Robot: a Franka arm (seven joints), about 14 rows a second.
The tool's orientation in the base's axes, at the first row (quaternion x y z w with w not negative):
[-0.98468 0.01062 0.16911 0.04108]
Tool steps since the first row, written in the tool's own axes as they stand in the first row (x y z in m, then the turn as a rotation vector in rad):
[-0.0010 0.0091 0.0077 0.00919 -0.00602 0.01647]
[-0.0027 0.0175 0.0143 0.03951 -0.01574 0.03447]
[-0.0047 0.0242 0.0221 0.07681 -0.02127 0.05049]
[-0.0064 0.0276 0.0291 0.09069 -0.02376 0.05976]
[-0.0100 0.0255 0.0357 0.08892 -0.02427 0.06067]
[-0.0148 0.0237 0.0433 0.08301 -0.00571 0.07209]
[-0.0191 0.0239 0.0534 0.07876 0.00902 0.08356]
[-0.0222 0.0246 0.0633 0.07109 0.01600 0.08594]
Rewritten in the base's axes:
[-0.0038 -0.0084 -0.0076 0.00340 0.00733 -0.01808]
[-0.0079 -0.0162 -0.0139 0.02634 0.01832 -0.04436]
[-0.0126 -0.0222 -0.0211 0.05637 0.02492 -0.07144]
[-0.0167 -0.0250 -0.0273 0.06646 0.02809 -0.08459]
[-0.0222 -0.0223 -0.0322 0.06451 0.02868 -0.08481]
[-0.0292 -0.0199 -0.0376 0.05450 0.01120 -0.09500]
[-0.0366 -0.0192 -0.0456 0.04617 -0.00248 -0.10549]
[-0.0428 -0.0190 -0.0540 0.03790 -0.00918 -0.10571]

